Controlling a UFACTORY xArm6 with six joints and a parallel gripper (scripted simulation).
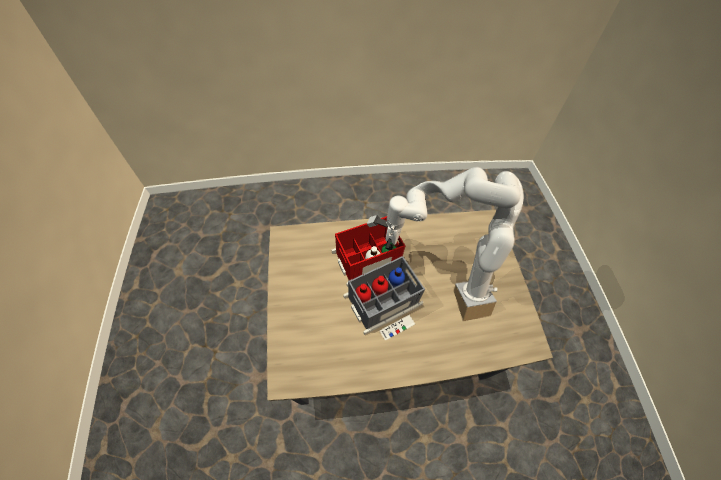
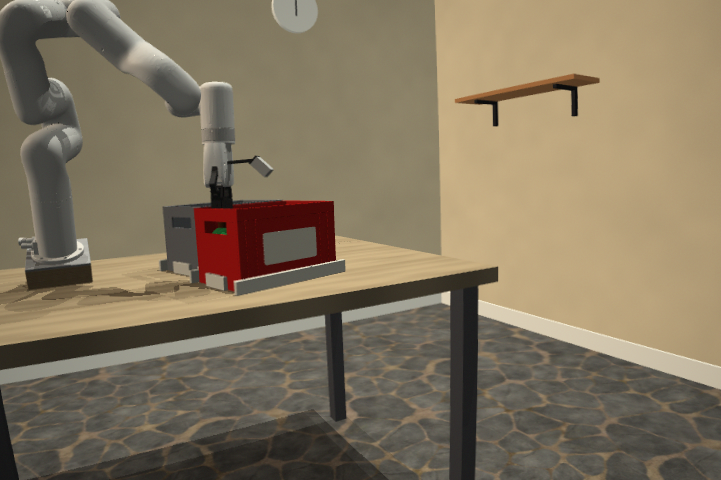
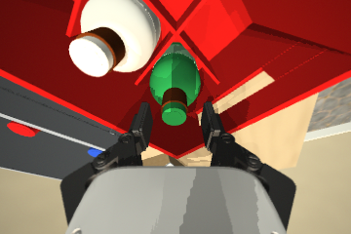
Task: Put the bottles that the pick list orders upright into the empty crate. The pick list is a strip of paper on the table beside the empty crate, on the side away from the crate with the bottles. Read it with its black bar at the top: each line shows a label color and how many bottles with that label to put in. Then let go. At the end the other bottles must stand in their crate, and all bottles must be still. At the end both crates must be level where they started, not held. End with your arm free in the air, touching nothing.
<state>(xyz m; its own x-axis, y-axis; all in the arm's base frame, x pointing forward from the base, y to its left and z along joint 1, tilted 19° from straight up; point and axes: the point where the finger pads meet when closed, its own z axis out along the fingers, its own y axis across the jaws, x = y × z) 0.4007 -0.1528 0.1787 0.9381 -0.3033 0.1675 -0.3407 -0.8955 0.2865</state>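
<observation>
The green-label bottle is 80 mm below my hand. Round my hand: white-label bottle 80 mm below, 80 mm ahead, 40 mm to the left; red crate 100 mm ahead, 90 mm below; blue bottle 140 mm to the left, 80 mm below, 30 mm behind.
</observation>
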